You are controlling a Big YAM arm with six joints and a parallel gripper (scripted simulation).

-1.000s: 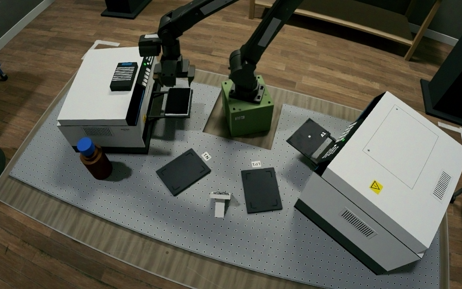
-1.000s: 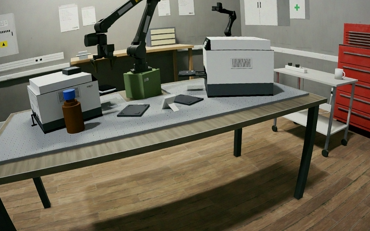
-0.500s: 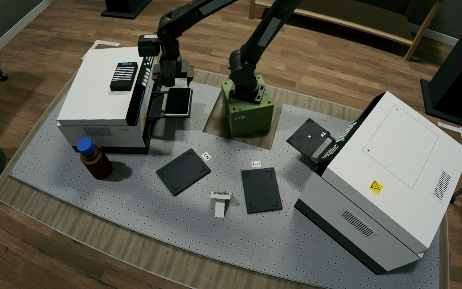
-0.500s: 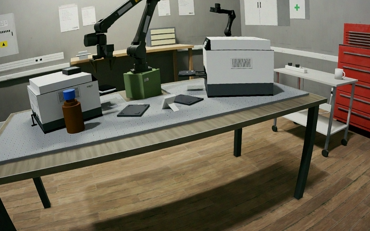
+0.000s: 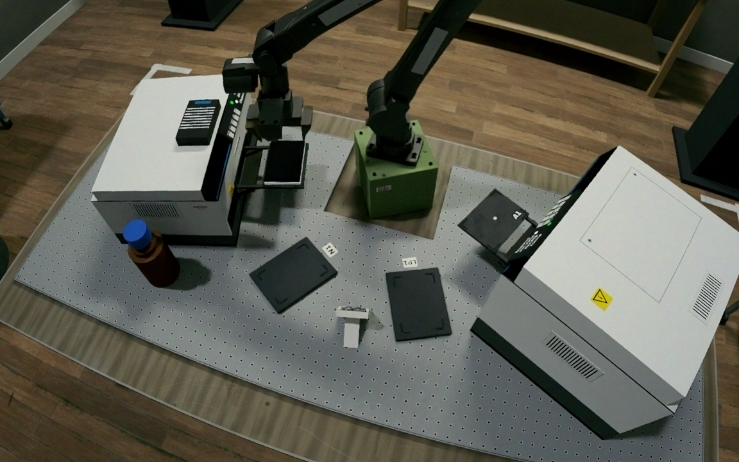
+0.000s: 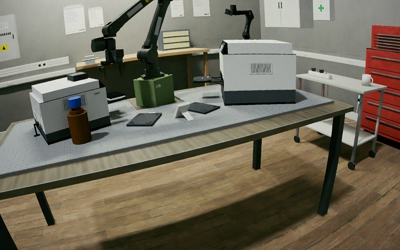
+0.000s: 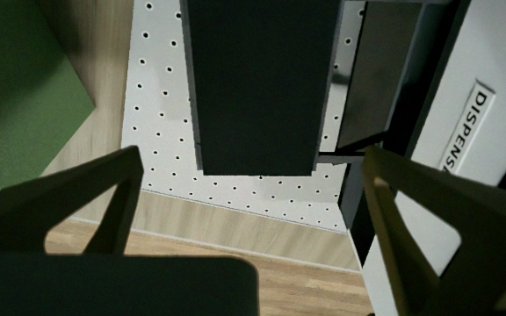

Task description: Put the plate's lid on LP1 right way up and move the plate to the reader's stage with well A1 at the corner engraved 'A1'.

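Right now my hand is 10 mm past the dark lid, 10 mm to the left of it and 90 mm above it. Also, from my hand: brown capped bottle: 320 mm ahead, 210 mm to the right, 80 mm below; well plate: 10 mm behind, 10 mm to the right, 100 mm below; N1 nest: 230 mm ahead, 100 mm to the left, 180 mm below.
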